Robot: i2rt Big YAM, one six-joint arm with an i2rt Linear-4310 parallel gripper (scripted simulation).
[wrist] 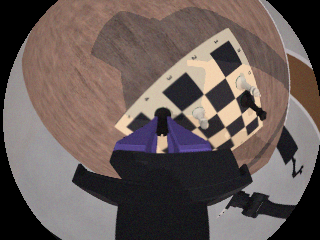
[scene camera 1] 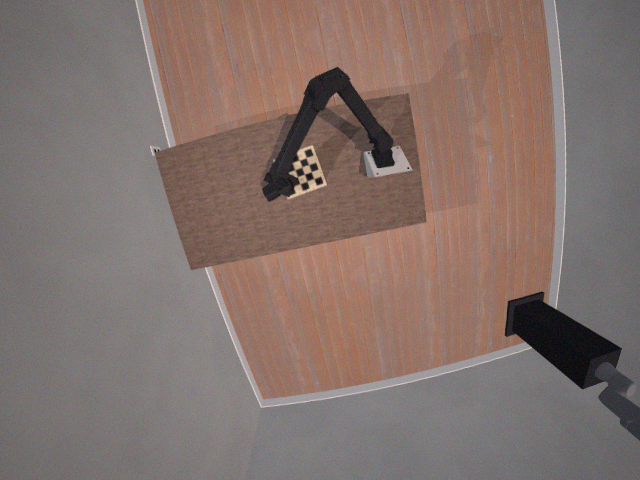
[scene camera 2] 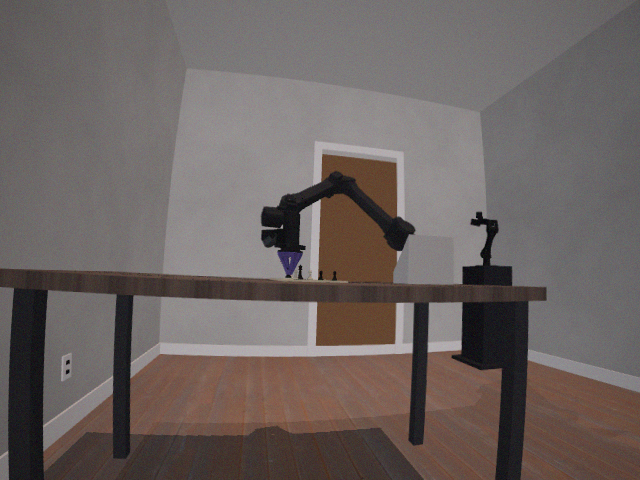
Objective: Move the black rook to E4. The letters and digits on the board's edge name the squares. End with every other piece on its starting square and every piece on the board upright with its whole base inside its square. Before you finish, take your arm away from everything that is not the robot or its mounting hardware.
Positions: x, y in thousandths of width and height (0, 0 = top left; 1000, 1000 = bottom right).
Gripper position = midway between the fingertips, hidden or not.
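There's a chessboard here, at (scene camera 1: 480, 341) and again at (wrist: 645, 323), and there's the gripper, at (scene camera 2: 452, 572) and also at (wrist: 508, 502).
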